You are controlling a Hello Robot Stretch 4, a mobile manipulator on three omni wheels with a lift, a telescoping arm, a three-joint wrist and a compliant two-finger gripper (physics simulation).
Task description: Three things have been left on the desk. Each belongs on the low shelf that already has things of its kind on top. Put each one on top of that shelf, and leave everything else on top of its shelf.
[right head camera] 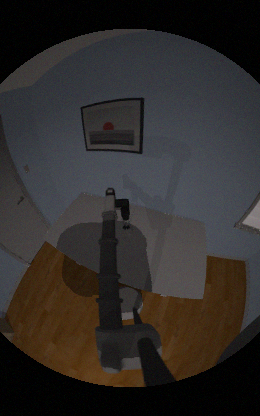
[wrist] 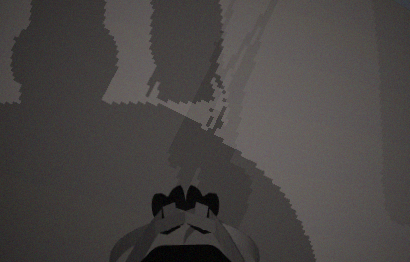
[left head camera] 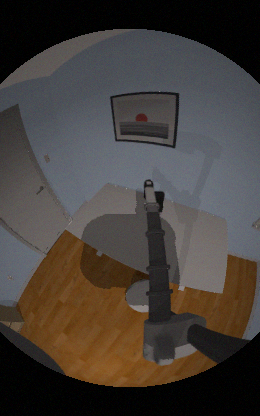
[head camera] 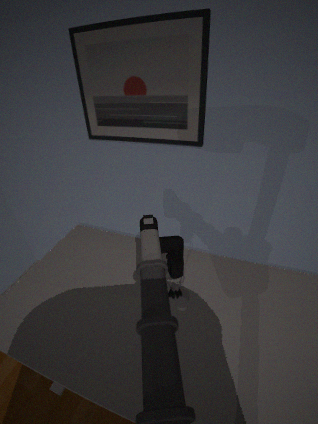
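Seen in the pictures: gripper, fingertip midpoint: (right head camera: 125,228) (wrist: 185,200) (head camera: 174,296); robot's base, link origin: (right head camera: 124,302) (left head camera: 143,294).
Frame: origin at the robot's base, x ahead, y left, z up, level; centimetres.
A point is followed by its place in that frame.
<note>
The pale desk (head camera: 285,325) {y -49.5, x 47.0, z 69.3 cm} (left head camera: 205,250) {y -50.3, x 32.8, z 69.3 cm} (right head camera: 182,255) {y -52.2, x 33.0, z 69.3 cm} (wrist: 325,125) {y -23.5, x 73.2, z 69.3 cm} stands against the blue wall, with the arm's shadow across it. My gripper (head camera: 175,293) {y -8.7, x 65.6, z 69.7 cm} (right head camera: 126,227) {y -8.7, x 65.6, z 69.7 cm} (wrist: 185,200) {y -8.7, x 65.6, z 69.7 cm} hangs over the desk, its dark fingertips together. No object shows between them. In the left head view the arm hides most of the gripper. None of the three things to be moved can be made out on the visible part of the desk. The low shelves cannot be made out in these views.
A framed picture (head camera: 165,112) {y -10.1, x 101.1, z 137.6 cm} (left head camera: 145,130) {y -1.9, x 104.9, z 136.0 cm} (right head camera: 112,137) {y -2.1, x 104.8, z 136.9 cm} hangs on the wall above the desk. A grey door (left head camera: 25,200) {y 146.4, x 78.9, z 91.8 cm} is at the left. A round, pale-topped thing (left head camera: 136,296) {y 8.2, x -0.6, z 18.7 cm} (right head camera: 131,300) {y -8.3, x 2.6, z 18.7 cm} stands at the desk's front edge, partly behind the arm. Wooden floor (left head camera: 95,325) {y 59.0, x -51.5, z -2.7 cm} (right head camera: 65,330) {y 81.9, x -52.5, z -2.7 cm} lies in front.
</note>
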